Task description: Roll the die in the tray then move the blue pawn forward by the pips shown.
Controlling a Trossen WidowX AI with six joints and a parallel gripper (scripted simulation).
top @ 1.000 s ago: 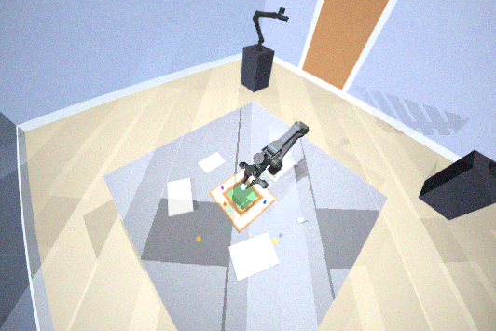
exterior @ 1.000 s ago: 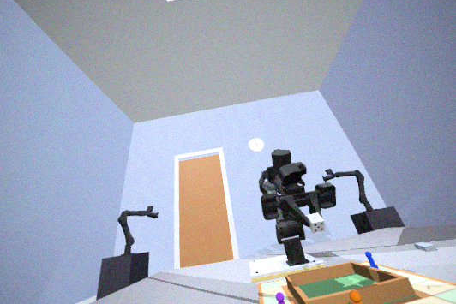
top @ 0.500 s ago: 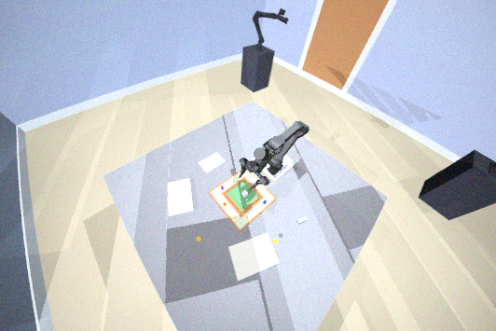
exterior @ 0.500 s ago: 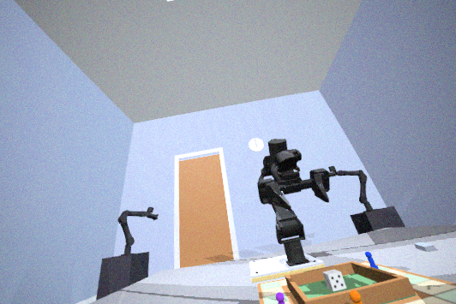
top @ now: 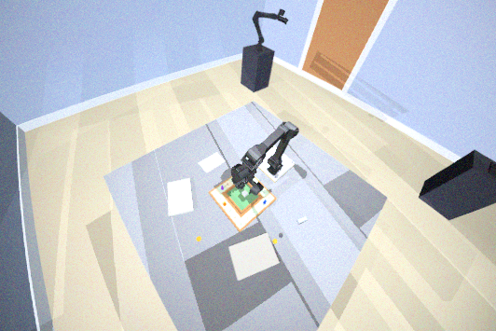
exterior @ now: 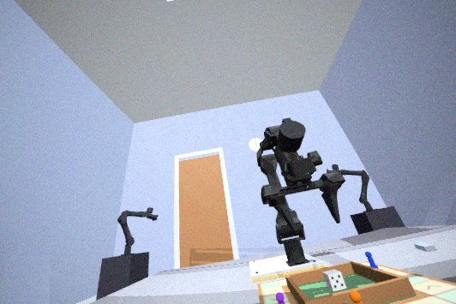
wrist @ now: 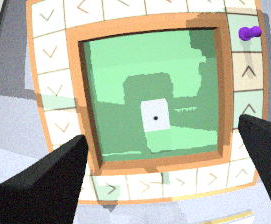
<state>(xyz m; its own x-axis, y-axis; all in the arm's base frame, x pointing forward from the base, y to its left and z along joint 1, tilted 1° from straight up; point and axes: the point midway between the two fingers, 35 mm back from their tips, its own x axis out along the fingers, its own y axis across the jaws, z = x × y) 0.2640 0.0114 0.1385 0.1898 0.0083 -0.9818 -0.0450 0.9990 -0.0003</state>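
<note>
The blue pawn is 11 cm to the left of my gripper tip, 9 cm below it and 7 cm behind it. From my gripper tip the other things lie so: purple pawn 11 cm to the right, 9 cm below, 7 cm ahead; white die 9 cm below, 2 cm behind; orange pawn 11 cm ahead, 9 cm below, 2 cm to the right.
</note>
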